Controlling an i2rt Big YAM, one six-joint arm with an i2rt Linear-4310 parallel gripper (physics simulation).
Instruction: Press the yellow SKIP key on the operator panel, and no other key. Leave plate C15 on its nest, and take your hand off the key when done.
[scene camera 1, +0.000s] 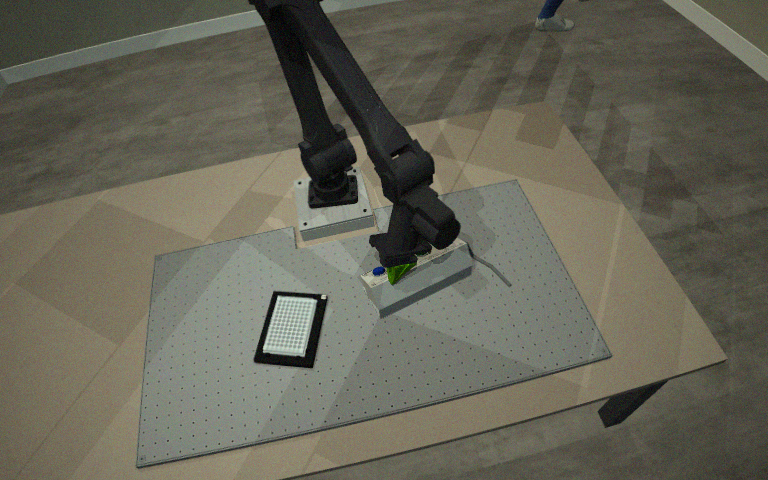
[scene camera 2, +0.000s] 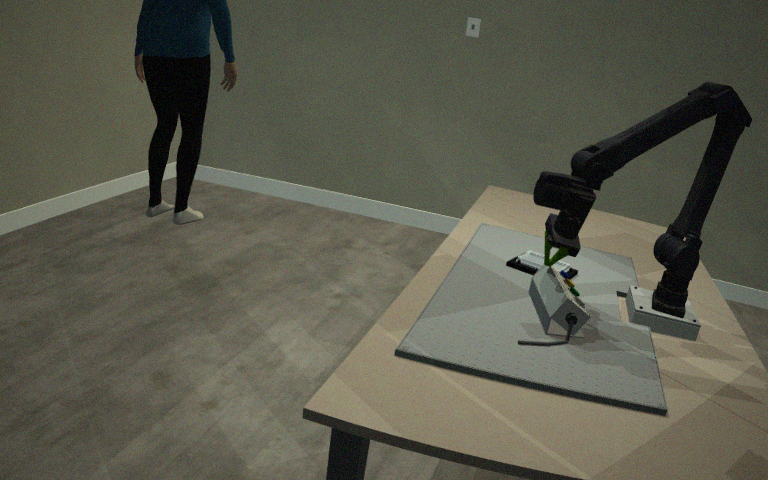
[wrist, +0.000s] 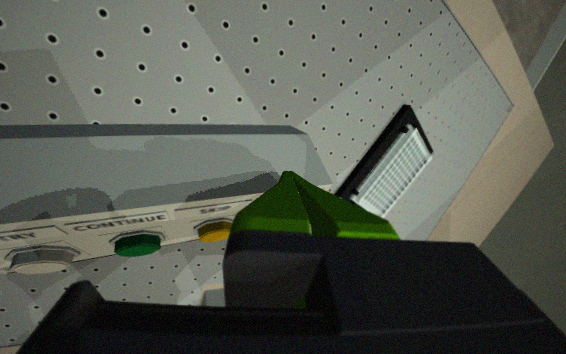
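Pixels of known places: gripper, fingertip midpoint: (scene camera 1: 391, 282) (scene camera 2: 547, 265) (wrist: 286, 179); arm's base, origin of the base link: (scene camera 1: 333, 193) (scene camera 2: 667, 306).
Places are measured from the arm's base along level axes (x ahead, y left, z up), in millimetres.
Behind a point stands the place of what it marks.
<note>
The operator panel (scene camera 1: 425, 286) {x 302, y 190, z 12 mm} (scene camera 2: 542, 298) {x 294, y 211, z 11 mm} (wrist: 135, 165) {x 284, y 205, z 30 mm} is a grey sloped box. Its yellow SKIP key (scene camera 2: 569, 283) {x 249, y 157, z 41 mm} (wrist: 214, 232) {x 256, y 149, z 45 mm} sits between the green and blue keys. In scene camera 1 the gripper hides it; in the wrist view the green fingers cover its right side. My gripper (scene camera 1: 392, 281) {x 312, y 122, z 56 mm} (scene camera 2: 548, 264) {x 312, y 122, z 56 mm} (wrist: 286, 179) {x 312, y 122, z 56 mm} is shut and empty. Its tips are at the panel's upper edge, to the side of the yellow key; whether they touch the panel is unclear. White plate C15 (scene camera 1: 289, 325) {x 354, y -92, z -4 mm} (scene camera 2: 544, 261) (wrist: 398, 170) {x 360, y -82, z -3 mm} lies on its black nest (scene camera 1: 315, 333) {x 370, y -41, z -17 mm} (wrist: 384, 142) {x 382, y -40, z -17 mm}.
A blue key (scene camera 1: 378, 271) {x 275, y 98, z 43 mm} (scene camera 2: 564, 275) {x 269, y 111, z 40 mm} is close by the fingers. The green CONTINUE key (scene camera 2: 574, 292) {x 230, y 203, z 40 mm} (wrist: 137, 245) {x 238, y 192, z 45 mm} and a grey key (wrist: 42, 261) {x 220, y 234, z 45 mm} are farther along. A cable (scene camera 1: 493, 267) {x 250, y 346, z -22 mm} (scene camera 2: 543, 342) {x 253, y 351, z -21 mm} leaves the panel's end. A person (scene camera 2: 178, 84) stands beyond the table.
</note>
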